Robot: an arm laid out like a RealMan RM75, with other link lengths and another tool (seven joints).
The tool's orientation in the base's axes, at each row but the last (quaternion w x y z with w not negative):
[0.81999, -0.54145, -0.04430, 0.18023]
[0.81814, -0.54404, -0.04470, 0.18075]
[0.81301, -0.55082, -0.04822, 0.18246]
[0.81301, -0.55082, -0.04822, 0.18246]
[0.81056, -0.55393, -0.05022, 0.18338]
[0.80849, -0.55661, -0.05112, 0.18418]
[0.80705, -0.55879, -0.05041, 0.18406]
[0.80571, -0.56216, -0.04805, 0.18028]
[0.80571, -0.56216, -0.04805, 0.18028]
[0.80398, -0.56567, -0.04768, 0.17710]
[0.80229, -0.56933, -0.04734, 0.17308]
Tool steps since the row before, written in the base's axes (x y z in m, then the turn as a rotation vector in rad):
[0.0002, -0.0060, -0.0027, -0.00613, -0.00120, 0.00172]
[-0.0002, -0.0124, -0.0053, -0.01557, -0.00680, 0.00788]
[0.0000, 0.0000, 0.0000, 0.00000, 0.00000, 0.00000]
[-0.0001, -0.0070, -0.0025, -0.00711, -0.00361, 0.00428]
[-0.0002, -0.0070, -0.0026, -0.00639, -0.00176, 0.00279]
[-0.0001, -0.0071, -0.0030, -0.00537, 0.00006, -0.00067]
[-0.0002, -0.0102, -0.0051, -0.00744, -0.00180, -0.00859]
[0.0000, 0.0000, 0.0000, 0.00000, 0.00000, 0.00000]
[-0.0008, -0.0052, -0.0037, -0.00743, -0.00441, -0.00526]
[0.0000, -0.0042, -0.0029, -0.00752, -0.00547, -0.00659]
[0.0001, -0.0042, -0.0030, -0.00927, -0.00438, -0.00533]
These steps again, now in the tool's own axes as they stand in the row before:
[-0.0015, 0.0003, -0.0064, -0.00633, -0.00046, 0.00130]
[-0.0038, 0.0006, -0.0129, -0.01781, -0.00562, 0.00144]
[0.0000, 0.0000, 0.0000, 0.00000, 0.00000, 0.00000]
[-0.0022, 0.0000, -0.0071, -0.00839, -0.00336, 0.00048]
[-0.0023, 0.0002, -0.0071, -0.00689, -0.00157, 0.00133]
[-0.0022, 0.0006, -0.0074, -0.00487, 0.00193, 0.00135]
[-0.0032, 0.0016, -0.0108, -0.00647, 0.00914, -0.00264]
[0.0000, 0.0000, 0.0000, 0.00000, 0.00000, 0.00000]
[-0.0021, 0.0020, -0.0057, -0.00777, 0.00528, -0.00375]
[-0.0011, 0.0014, -0.0048, -0.00805, 0.00621, -0.00514]
[-0.0009, 0.0015, -0.0048, -0.00948, 0.00575, -0.00325]

